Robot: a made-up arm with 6 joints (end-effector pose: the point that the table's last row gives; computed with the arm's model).
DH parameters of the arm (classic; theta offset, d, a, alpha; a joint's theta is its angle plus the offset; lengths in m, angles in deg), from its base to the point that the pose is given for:
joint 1: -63.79 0 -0.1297 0
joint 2: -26.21 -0.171 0.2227 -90
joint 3: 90 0.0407 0.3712 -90
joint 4: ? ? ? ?
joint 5: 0 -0.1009 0.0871 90
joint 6: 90 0.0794 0.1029 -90
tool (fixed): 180 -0.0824 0 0
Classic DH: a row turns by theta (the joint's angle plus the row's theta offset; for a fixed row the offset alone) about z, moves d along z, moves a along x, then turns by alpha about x.
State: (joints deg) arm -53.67 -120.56 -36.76 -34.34 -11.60 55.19
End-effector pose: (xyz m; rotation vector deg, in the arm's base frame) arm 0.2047 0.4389 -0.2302 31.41 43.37 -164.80
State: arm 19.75 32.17 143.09 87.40 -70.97 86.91
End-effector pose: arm 0.1526 0.5330 0.0565 -10.48 -40.35 -55.79
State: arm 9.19 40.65 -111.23 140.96 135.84 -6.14
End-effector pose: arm 0.7377 -0.1599 0.3752 100.84 -116.13 -22.03
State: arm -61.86 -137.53 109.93 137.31 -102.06 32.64
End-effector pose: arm -0.4402 -0.1916 0.0327 126.57 -72.79 51.63
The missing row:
joint 4: 0 -0.1204 -0.3807 -90
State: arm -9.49 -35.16 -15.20 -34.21 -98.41 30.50
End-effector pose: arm -0.3898 0.1241 -0.1593 63.06 -21.61 11.68
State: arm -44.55 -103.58 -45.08 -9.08 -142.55 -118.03
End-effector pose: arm -0.1885 0.1610 0.0378 57.88 82.32 69.06
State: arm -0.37 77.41 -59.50 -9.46 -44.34 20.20
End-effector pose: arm 0.1686 0.0242 -0.2120 -23.47 1.09 80.77
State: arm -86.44 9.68 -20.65 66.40 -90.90 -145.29
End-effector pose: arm -0.1537 -0.5699 -0.5294 -102.07 -46.34 -137.70
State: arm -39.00 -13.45 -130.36 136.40 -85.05 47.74
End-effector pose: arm -0.3056 -0.6036 0.3054 27.15 -37.35 -173.90
